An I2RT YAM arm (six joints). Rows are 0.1 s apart.
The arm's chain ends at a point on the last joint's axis. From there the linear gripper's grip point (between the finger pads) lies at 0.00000 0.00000 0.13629 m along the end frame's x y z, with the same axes.
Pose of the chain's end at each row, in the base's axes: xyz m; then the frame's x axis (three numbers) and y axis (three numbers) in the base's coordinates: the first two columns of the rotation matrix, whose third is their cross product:
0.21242 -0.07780 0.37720 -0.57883 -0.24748 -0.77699 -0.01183 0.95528 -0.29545
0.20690 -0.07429 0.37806 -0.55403 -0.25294 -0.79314 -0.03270 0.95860 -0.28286
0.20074 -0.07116 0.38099 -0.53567 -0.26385 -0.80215 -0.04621 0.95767 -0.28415
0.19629 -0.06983 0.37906 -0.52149 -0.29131 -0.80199 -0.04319 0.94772 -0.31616
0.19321 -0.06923 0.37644 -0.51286 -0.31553 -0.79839 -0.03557 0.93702 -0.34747
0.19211 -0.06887 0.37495 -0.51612 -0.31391 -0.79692 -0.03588 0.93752 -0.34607
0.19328 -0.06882 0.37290 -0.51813 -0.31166 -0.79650 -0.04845 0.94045 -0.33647
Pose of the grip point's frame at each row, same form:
0.32355 -0.09985 0.30144 -0.57883 -0.24748 -0.77699 -0.01183 0.95528 -0.29545
0.32027 -0.09211 0.30455 -0.55403 -0.25294 -0.79314 -0.03270 0.95860 -0.28286
0.31566 -0.08685 0.30941 -0.53567 -0.26385 -0.80215 -0.04621 0.95767 -0.28415
0.31243 -0.08758 0.30999 -0.52149 -0.29131 -0.80199 -0.04319 0.94772 -0.31616
0.31011 -0.08965 0.30941 -0.51286 -0.31553 -0.79839 -0.03557 0.93702 -0.34747
0.30874 -0.08932 0.30747 -0.51612 -0.31391 -0.79692 -0.03588 0.93752 -0.34607
0.30966 -0.08732 0.30443 -0.51813 -0.31166 -0.79650 -0.04845 0.94045 -0.33647

